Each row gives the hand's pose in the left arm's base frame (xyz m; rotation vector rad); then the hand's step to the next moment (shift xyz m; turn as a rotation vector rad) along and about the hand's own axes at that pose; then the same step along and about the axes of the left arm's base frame.
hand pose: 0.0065 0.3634 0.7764 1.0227 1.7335 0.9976
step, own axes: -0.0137 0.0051 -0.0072 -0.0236 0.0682 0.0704
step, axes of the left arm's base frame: -0.0016 -0.0123 0.0106 0.0876 0.0159 0.0472
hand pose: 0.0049 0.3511 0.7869 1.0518 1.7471 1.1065
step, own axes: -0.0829 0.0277 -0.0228 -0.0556 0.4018 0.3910
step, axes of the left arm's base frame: 0.0132 -0.0752 0.0483 0.4666 0.1643 0.2696
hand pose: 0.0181 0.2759 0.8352 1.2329 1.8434 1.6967
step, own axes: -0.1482 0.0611 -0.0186 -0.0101 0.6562 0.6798
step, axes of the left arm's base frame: 0.0912 -0.1320 0.0173 0.7476 0.3565 0.4548
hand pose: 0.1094 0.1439 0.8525 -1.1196 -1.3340 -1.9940
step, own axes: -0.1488 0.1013 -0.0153 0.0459 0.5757 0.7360
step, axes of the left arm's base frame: 0.1522 -0.0613 -0.0756 0.6763 0.4428 0.4709
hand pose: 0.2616 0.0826 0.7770 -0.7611 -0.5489 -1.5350
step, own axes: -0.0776 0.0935 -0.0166 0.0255 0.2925 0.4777
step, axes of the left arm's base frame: 0.0906 0.0296 -0.0772 0.3587 0.2994 0.3100
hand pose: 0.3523 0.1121 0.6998 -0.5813 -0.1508 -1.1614
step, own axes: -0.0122 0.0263 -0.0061 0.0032 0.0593 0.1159
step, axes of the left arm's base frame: 0.0175 0.0140 -0.0194 0.0754 0.0719 0.0781
